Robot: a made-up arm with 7 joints. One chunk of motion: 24 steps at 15 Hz.
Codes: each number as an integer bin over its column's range. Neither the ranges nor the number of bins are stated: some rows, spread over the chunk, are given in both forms.
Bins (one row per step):
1: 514 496 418 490 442 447
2: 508 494 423 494 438 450
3: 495 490 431 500 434 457
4: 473 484 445 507 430 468
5: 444 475 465 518 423 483
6: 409 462 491 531 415 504
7: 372 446 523 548 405 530
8: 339 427 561 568 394 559
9: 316 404 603 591 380 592
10: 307 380 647 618 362 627
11: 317 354 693 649 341 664
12: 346 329 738 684 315 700
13: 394 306 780 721 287 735
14: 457 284 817 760 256 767
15: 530 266 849 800 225 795
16: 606 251 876 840 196 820
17: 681 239 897 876 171 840
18: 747 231 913 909 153 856
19: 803 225 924 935 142 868
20: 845 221 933 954 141 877
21: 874 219 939 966 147 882
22: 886 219 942 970 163 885
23: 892 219 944 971 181 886
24: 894 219 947 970 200 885
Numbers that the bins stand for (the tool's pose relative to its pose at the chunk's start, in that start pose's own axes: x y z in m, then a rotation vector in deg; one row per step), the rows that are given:
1: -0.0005 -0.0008 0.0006 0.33 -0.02 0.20
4: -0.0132 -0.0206 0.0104 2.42 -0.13 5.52
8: -0.0548 -0.1147 0.0522 9.93 -0.45 28.57
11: -0.0616 -0.2353 0.0997 19.91 -0.93 55.16
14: -0.0182 -0.3509 0.1444 33.57 -1.69 81.25
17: 0.0513 -0.4253 0.1732 47.86 -2.46 99.73
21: 0.1112 -0.4583 0.1884 58.94 -2.68 110.37
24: 0.1174 -0.4583 0.1913 59.43 -2.20 111.13
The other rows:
2: -0.0024 -0.0041 0.0024 0.82 -0.05 0.96
3: -0.0064 -0.0107 0.0053 1.56 -0.09 2.74
5: -0.0222 -0.0355 0.0176 3.78 -0.19 9.32
6: -0.0331 -0.0569 0.0269 5.38 -0.26 14.64
7: -0.0446 -0.0834 0.0385 7.47 -0.35 21.22
9: -0.0619 -0.1527 0.0673 12.77 -0.58 36.93
10: -0.0647 -0.1924 0.0832 16.09 -0.74 45.79
12: -0.0526 -0.2766 0.1159 24.22 -1.16 64.28
13: -0.0377 -0.3146 0.1311 28.77 -1.41 73.14
15: 0.0045 -0.3807 0.1559 38.50 -1.97 88.34
16: 0.0280 -0.4054 0.1657 43.42 -2.23 94.67
18: 0.0718 -0.4385 0.1790 51.92 -2.62 103.78
19: 0.0892 -0.4484 0.1830 55.12 -2.72 106.82
20: 0.1022 -0.4550 0.1862 57.46 -2.73 109.10
22: 0.1149 -0.4583 0.1895 59.43 -2.53 111.13
23: 0.1168 -0.4583 0.1902 59.55 -2.37 111.38

